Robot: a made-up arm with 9 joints. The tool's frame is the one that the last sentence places.
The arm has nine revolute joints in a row. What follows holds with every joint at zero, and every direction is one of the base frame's. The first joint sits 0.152 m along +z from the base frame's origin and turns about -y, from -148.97 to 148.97 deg. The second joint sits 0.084 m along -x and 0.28 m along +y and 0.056 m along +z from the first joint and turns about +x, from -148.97 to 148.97 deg. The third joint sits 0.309 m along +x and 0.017 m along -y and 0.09 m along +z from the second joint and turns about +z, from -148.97 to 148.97 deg. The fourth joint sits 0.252 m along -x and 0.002 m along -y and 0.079 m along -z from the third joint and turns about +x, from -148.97 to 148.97 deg. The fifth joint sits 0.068 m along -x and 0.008 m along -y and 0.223 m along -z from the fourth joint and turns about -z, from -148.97 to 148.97 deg. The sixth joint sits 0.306 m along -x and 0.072 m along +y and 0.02 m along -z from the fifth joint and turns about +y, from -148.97 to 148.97 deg. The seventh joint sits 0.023 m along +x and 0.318 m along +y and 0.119 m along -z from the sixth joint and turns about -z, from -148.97 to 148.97 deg. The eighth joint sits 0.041 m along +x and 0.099 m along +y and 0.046 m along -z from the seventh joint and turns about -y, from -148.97 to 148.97 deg. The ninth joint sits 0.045 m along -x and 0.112 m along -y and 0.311 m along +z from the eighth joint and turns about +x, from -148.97 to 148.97 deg. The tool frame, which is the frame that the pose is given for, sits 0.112 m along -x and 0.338 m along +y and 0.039 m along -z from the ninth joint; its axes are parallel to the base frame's.
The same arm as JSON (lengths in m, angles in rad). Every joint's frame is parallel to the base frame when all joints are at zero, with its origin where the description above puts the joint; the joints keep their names.
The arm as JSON. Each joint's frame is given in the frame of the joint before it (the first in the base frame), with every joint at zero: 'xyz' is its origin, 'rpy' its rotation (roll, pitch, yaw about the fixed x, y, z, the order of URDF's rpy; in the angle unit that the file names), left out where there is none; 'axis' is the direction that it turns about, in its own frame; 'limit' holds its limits. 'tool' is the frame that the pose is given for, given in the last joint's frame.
{"units": {"length": "m", "angle": "rad"}, "joints": [{"name": "joint 1", "type": "revolute", "origin": {"xyz": [0.0, 0.0, 0.152]}, "axis": [0.0, -1.0, 0.0], "limit": {"lower": -2.6, "upper": 2.6}}, {"name": "joint 2", "type": "revolute", "origin": {"xyz": [-0.084, 0.28, 0.056]}, "axis": [1.0, 0.0, 0.0], "limit": {"lower": -2.6, "upper": 2.6}}, {"name": "joint 3", "type": "revolute", "origin": {"xyz": [0.309, -0.017, 0.09]}, "axis": [0.0, 0.0, 1.0], "limit": {"lower": -2.6, "upper": 2.6}}, {"name": "joint 4", "type": "revolute", "origin": {"xyz": [-0.252, -0.002, -0.079]}, "axis": [1.0, 0.0, 0.0], "limit": {"lower": -2.6, "upper": 2.6}}, {"name": "joint 5", "type": "revolute", "origin": {"xyz": [-0.068, -0.008, -0.223]}, "axis": [0.0, 0.0, -1.0], "limit": {"lower": -2.6, "upper": 2.6}}, {"name": "joint 6", "type": "revolute", "origin": {"xyz": [-0.306, 0.072, -0.02]}, "axis": [0.0, 1.0, 0.0], "limit": {"lower": -2.6, "upper": 2.6}}, {"name": "joint 7", "type": "revolute", "origin": {"xyz": [0.023, 0.318, -0.119]}, "axis": [0.0, 0.0, -1.0], "limit": {"lower": -2.6, "upper": 2.6}}, {"name": "joint 8", "type": "revolute", "origin": {"xyz": [0.041, 0.099, -0.046]}, "axis": [0.0, -1.0, 0.0], "limit": {"lower": -2.6, "upper": 2.6}}, {"name": "joint 9", "type": "revolute", "origin": {"xyz": [-0.045, -0.112, 0.311]}, "axis": [1.0, 0.0, 0.0], "limit": {"lower": -2.6, "upper": 2.6}}], "tool": {"origin": {"xyz": [-0.112, 0.338, -0.039]}}}
